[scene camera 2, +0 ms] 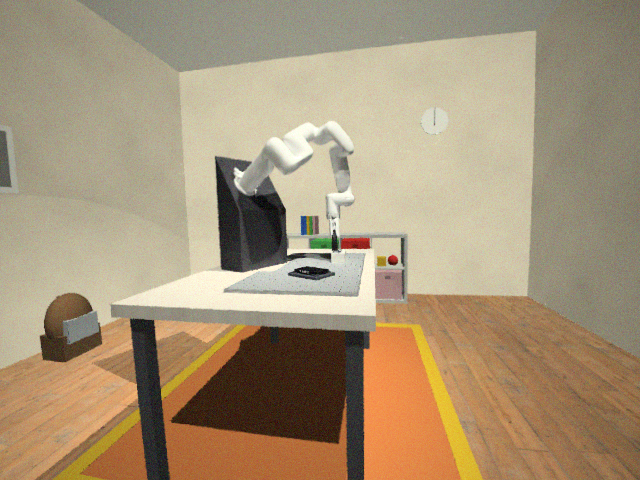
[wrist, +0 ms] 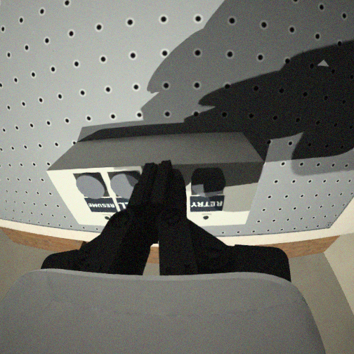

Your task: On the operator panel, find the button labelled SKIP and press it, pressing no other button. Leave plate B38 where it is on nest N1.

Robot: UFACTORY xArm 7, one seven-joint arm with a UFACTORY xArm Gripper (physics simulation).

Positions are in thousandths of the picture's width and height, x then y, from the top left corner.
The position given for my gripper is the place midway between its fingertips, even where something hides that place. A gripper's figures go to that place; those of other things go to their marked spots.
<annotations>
My gripper (wrist: 462,504): 0.12 m from the lens. An operator panel (wrist: 651,428): 0.13 m from the lens.
</annotations>
